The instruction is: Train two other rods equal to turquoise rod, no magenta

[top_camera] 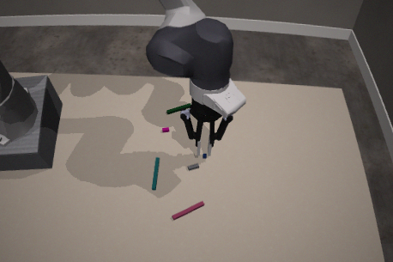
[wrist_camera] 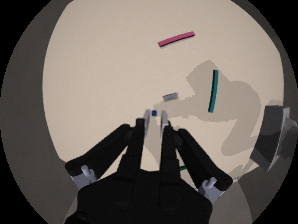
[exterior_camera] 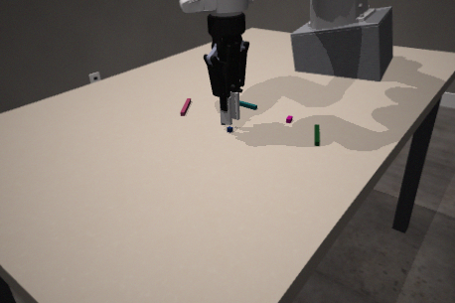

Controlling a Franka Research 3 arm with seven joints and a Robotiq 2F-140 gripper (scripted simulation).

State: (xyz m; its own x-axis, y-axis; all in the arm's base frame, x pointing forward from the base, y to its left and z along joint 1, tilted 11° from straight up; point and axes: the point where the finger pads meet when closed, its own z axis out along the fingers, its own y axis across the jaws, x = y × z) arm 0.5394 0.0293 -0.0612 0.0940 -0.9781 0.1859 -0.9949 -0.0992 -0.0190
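The blue rod lies 50 mm below my hand. From my hand the other things lie so: turquoise rod: 120 mm behind, 80 mm to the right, 50 mm below; magenta rod: 120 mm behind, 80 mm to the left, 50 mm below; grey rod: 20 mm behind, 40 mm to the right, 50 mm below.
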